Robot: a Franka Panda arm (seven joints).
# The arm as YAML. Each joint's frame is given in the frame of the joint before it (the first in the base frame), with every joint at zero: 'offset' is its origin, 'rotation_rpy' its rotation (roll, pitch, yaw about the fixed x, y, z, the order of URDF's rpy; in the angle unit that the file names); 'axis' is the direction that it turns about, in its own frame. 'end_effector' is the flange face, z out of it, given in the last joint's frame.
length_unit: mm
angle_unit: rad
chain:
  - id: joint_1
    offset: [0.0, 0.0, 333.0]
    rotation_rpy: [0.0, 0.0, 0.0]
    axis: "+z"
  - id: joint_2
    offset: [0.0, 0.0, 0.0]
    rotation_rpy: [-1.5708, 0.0, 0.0]
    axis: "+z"
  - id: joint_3
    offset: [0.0, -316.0, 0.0]
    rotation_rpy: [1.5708, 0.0, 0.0]
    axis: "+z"
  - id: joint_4
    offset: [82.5, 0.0, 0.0]
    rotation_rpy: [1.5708, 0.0, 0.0]
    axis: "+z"
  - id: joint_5
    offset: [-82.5, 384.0, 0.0]
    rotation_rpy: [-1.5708, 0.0, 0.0]
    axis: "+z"
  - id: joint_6
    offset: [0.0, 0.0, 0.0]
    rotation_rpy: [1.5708, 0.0, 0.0]
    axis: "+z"
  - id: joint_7
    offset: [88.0, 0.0, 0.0]
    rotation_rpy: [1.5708, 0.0, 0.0]
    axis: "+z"
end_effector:
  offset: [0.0, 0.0, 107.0]
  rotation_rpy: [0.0, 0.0, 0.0]
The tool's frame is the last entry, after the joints.
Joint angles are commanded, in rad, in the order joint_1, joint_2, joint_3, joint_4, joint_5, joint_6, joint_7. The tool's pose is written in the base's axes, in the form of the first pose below.
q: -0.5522 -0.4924 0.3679 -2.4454 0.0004 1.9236 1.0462
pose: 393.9 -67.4 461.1 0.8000 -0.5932 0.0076 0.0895
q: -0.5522 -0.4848 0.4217 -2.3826 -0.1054 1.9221 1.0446
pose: 410.1 -49.9 484.9 0.8213 -0.5517 0.0538 0.1347
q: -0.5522 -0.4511 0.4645 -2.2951 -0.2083 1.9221 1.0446
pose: 432.1 -34.8 512.0 0.8359 -0.5128 0.0992 0.1689
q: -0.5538 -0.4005 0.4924 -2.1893 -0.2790 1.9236 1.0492
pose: 457.0 -23.8 542.4 0.8428 -0.4879 0.1392 0.1797
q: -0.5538 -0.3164 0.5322 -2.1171 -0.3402 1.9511 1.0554
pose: 485.8 -10.0 543.9 0.8562 -0.4560 0.1583 0.1842
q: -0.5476 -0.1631 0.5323 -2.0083 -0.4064 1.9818 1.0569
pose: 529.5 -19.5 534.1 0.8688 -0.4355 0.1597 0.1731
